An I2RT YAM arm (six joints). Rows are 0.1 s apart.
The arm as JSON. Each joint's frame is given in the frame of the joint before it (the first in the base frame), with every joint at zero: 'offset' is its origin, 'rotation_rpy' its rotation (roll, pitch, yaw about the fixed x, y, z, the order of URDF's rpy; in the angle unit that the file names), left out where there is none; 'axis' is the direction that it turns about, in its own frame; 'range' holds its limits. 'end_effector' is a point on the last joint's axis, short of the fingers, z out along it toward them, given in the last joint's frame.
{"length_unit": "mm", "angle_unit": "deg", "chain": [
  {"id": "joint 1", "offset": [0.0, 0.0, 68.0], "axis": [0.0, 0.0, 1.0], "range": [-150.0, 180.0]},
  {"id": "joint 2", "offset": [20.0, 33.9, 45.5], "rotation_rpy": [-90.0, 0.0, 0.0], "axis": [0.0, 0.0, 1.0], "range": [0.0, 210.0]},
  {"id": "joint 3", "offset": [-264.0, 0.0, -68.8], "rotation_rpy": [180.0, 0.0, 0.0], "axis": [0.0, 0.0, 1.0], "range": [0.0, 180.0]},
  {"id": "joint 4", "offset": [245.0, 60.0, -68.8], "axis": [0.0, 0.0, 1.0], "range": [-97.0, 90.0]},
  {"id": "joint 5", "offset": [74.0, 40.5, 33.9], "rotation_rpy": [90.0, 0.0, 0.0], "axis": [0.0, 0.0, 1.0], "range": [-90.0, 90.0]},
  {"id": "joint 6", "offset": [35.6, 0.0, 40.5], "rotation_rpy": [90.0, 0.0, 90.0], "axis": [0.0, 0.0, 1.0], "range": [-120.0, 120.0]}
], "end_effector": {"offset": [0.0, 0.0, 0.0], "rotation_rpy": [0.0, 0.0, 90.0]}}
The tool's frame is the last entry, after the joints.
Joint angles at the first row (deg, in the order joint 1, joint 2, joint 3, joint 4, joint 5, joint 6):
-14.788 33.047 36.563 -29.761 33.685 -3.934
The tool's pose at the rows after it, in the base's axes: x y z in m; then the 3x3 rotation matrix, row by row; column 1 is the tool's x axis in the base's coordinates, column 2 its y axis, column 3 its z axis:
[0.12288 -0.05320 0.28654], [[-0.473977 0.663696 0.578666], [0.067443 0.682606 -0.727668], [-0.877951 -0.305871 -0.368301]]
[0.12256 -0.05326 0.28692], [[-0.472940 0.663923 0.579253], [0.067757 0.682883 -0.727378], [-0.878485 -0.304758 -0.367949]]
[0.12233 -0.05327 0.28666], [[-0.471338 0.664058 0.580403], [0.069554 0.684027 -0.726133], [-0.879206 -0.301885 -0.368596]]
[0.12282 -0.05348 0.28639], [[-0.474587 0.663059 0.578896], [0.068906 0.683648 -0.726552], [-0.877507 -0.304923 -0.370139]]
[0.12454 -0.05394 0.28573], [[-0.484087 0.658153 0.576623], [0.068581 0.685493 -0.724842], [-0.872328 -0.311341 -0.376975]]
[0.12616 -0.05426 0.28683], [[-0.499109 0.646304 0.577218], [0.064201 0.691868 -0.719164], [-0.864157 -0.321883 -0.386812]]
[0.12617 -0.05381 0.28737], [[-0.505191 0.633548 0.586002], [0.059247 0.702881 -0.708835], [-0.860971 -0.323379 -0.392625]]
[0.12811 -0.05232 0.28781], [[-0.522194 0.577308 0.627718], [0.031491 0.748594 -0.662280], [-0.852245 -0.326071 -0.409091]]
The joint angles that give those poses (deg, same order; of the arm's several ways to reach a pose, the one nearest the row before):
-14.942 33.027 36.563 -29.789 33.632 -3.929
-15.027 32.959 36.628 -29.861 33.527 -3.933
-15.093 32.871 36.564 -29.881 33.364 -3.816
-15.119 33.041 36.561 -29.838 33.395 -3.933
-15.136 33.636 36.649 -29.826 33.307 -4.131
-15.182 34.358 37.228 -30.297 32.881 -4.696
-15.182 34.376 37.453 -30.672 32.048 -5.085
-15.204 34.612 37.747 -30.828 28.325 -6.953

